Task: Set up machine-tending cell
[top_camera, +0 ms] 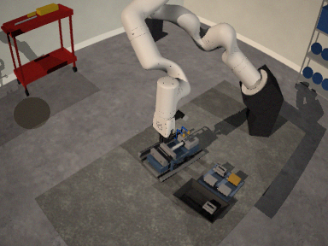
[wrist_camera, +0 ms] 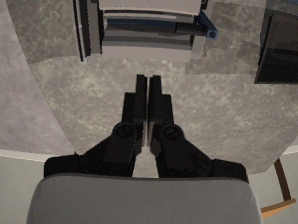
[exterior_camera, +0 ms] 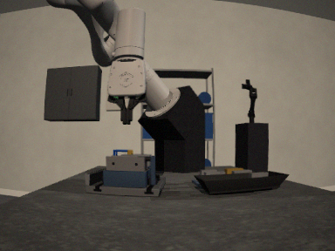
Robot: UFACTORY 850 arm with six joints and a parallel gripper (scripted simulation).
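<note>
My hand is 380 mm to the right of the brass blank, 170 mm above it and 100 mm past it. Also, from my hand: vise 160 mm below, 80 mm behind, 30 mm to the left.
</note>
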